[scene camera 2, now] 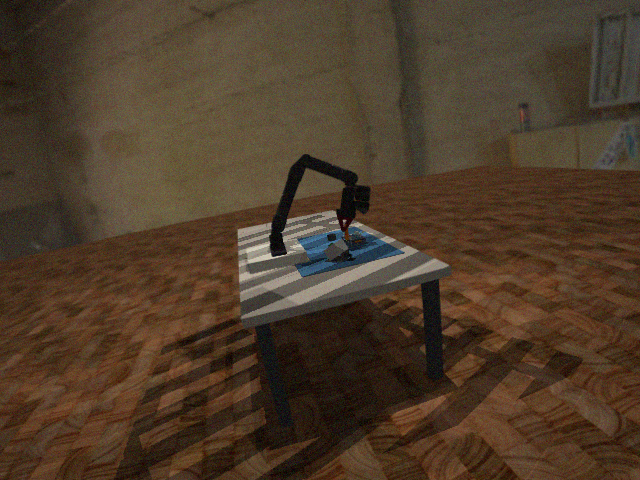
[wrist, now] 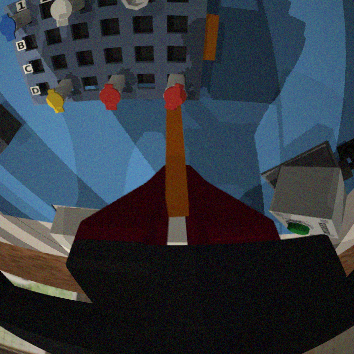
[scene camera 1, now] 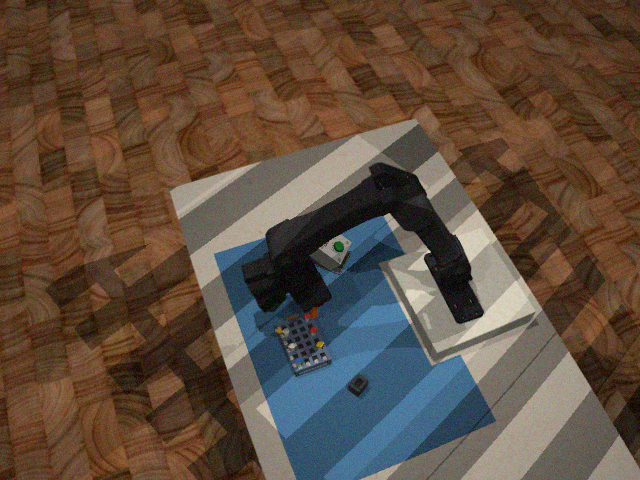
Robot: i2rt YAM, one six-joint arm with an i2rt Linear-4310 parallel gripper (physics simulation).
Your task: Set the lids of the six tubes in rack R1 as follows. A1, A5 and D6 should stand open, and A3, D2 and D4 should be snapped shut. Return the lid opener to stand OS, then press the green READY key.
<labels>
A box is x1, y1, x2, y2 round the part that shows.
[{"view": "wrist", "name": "gripper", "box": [0, 164, 353, 353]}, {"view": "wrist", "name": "lid opener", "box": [165, 105, 188, 216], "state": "gripped by the gripper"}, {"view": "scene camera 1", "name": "gripper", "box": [290, 260, 331, 311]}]
</labels>
